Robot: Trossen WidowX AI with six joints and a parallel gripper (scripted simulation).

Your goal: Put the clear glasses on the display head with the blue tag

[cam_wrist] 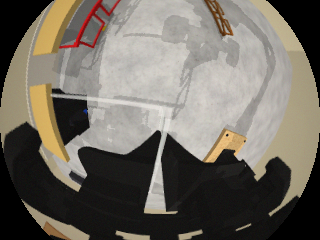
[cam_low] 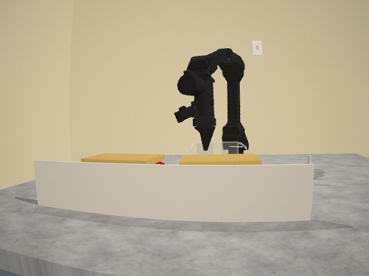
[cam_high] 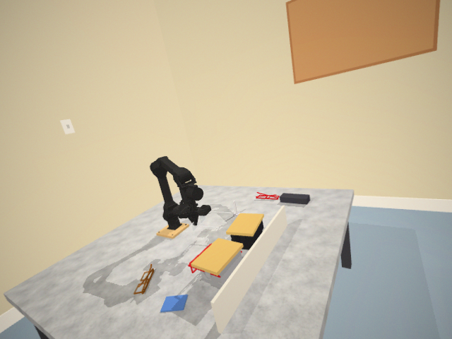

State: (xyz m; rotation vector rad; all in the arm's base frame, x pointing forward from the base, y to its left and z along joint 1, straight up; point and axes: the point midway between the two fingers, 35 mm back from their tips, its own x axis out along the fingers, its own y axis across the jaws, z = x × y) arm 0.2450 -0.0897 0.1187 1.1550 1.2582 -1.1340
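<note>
Right now the black head is 22 cm ahead of my gripper tip, 5 cm to the left of it and 4 cm below it. From my gripper tip the other things lie so: long white board 35 cm ahead, 6 cm to the right, 4 cm below; flat blue tag 13 cm ahead, 33 cm to the right, 10 cm below; pale head 21 cm ahead, 17 cm to the right, 4 cm below.
</note>
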